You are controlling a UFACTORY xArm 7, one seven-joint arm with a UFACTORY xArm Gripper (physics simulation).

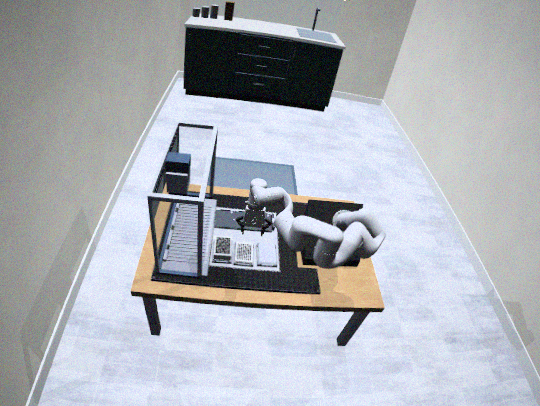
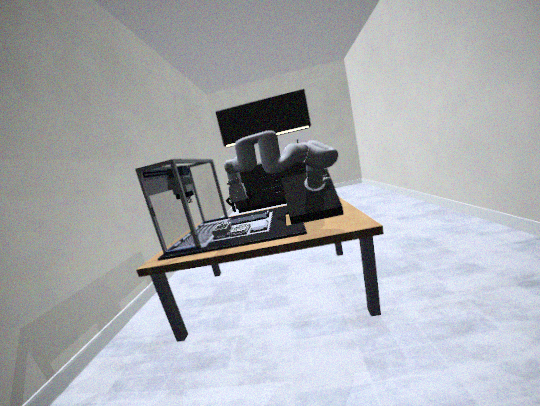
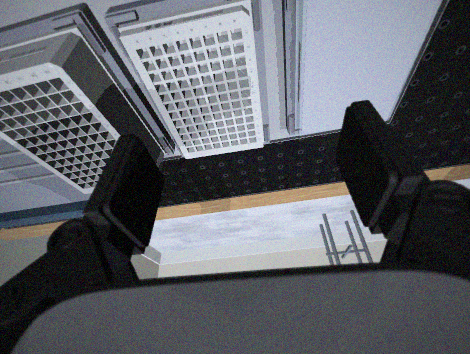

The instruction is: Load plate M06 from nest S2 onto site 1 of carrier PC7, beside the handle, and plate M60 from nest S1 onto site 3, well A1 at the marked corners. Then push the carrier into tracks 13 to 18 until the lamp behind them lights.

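Places are measured from the arm's base along level axes (x back, y left, z down), in millimetres.
Where they show: gripper, fingertip midpoint: (image 1: 252, 233) (image 2: 242, 210) (image 3: 242, 145); arm's base, origin of the base link: (image 1: 343, 222) (image 2: 314, 183).
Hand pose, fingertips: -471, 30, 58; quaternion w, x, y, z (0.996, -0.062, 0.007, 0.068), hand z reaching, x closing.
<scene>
Each offset is from my fingertips to the top centre of the thing, as dx, dy, dz. "spot": to the spot under its first point. Level surfaces: height alone.
My gripper (image 1: 252, 233) (image 2: 232, 206) (image 3: 242, 145) is open and empty, above the work area. Three plates stand in a row in a pale holder. The left one is a tall plate with dark wells {-139, +23, +61} (image 1: 222, 245) (image 3: 55, 130). The middle one is a white gridded plate {-33, +40, +88} (image 1: 244, 252) (image 3: 202, 90). The right one is a smooth pale plate {+83, +45, +88} (image 1: 267, 253) (image 3: 360, 55). Their labels cannot be read. A long dark grey piece {-12, -197, +84} (image 1: 226, 219), perhaps the carrier, lies behind them, partly hidden by the gripper. The striped track deck (image 1: 188, 235) lies at the left. No lit lamp can be made out.
A framed enclosure (image 1: 202, 235) (image 2: 186, 210) surrounds the deck, with a dark blue-topped unit {spot: -354, -88, -343} (image 1: 178, 162) hanging inside. A black perforated mat {dz +114} (image 1: 295, 280) (image 3: 250, 167) lies under the equipment on the wooden table {dz +127} (image 1: 345, 295) (image 2: 345, 230). The arm's dark base stands at the right.
</scene>
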